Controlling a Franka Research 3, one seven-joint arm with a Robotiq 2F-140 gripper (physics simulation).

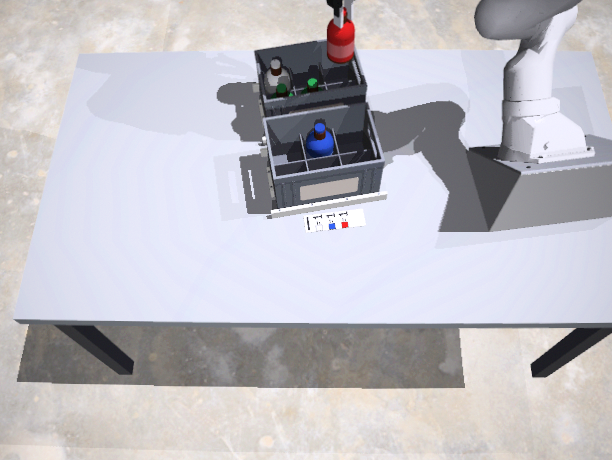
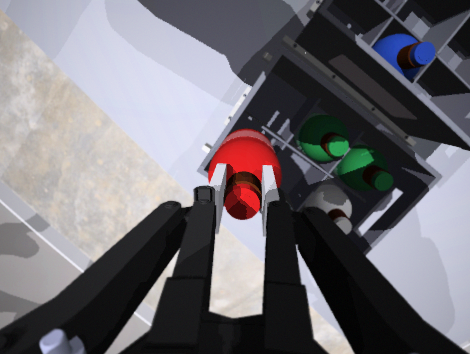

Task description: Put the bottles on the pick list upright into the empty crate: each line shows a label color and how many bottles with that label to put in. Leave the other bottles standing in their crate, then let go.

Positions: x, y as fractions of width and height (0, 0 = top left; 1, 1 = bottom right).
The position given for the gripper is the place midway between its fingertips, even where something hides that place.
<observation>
In view: the gripper (image 2: 0.52, 0.51), a blue bottle (image 1: 0.52, 0.31) and a red bottle (image 2: 0.52, 0.43).
The blue bottle also shows in image 2 (image 2: 0.87, 0.16).
</observation>
